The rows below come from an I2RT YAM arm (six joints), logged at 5 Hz.
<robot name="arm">
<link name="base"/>
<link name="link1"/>
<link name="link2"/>
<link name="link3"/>
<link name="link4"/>
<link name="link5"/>
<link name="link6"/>
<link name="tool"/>
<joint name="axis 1" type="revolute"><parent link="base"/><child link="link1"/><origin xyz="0 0 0.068"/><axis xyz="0 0 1"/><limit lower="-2.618" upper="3.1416"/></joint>
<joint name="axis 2" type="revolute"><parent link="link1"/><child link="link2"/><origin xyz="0.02 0.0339 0.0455"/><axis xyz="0 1 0"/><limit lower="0" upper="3.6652"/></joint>
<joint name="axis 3" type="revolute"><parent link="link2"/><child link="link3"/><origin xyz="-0.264 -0.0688 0"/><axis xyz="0 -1 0"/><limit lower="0" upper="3.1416"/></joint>
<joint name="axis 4" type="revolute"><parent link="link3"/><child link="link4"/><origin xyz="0.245 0.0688 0.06"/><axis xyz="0 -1 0"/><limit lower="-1.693" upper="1.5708"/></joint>
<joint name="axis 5" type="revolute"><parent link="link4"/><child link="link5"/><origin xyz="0.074 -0.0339 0.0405"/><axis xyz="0 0 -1"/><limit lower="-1.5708" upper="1.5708"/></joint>
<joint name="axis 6" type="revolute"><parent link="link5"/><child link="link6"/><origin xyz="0.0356 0 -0.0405"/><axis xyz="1 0 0"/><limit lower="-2.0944" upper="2.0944"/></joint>
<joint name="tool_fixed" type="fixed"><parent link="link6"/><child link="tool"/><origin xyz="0 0 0" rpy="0 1.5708 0"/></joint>
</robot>
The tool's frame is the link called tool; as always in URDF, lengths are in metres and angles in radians.
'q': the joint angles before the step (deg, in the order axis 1, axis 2, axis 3, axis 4, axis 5, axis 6). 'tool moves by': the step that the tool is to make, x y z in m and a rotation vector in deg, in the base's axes. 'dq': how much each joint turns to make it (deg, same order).
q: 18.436, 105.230, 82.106, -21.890, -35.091, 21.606
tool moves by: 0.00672, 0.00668, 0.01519, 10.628, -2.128, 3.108
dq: 0.022, -0.001, 0.000, 9.659, -8.437, 6.709
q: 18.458, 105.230, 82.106, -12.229, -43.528, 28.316
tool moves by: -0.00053, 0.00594, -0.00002, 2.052, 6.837, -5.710
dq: 0.984, 0.023, -0.043, 0.787, 3.104, 9.749
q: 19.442, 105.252, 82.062, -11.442, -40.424, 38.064
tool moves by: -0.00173, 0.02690, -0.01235, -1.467, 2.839, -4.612
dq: 3.935, 1.989, 0.000, 2.229, 7.235, 5.704
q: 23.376, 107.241, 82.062, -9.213, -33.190, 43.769
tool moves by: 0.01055, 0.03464, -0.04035, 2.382, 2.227, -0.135
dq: 3.562, 7.322, 0.022, 9.246, 1.377, 5.485
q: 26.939, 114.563, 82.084, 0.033, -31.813, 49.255
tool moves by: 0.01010, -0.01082, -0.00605, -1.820, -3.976, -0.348
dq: -1.727, 1.115, 0.000, 1.683, 0.634, -4.219
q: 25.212, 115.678, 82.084, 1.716, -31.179, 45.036
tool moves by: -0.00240, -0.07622, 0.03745, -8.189, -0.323, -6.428
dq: -8.918, -8.174, 0.000, -15.256, 2.491, -8.961
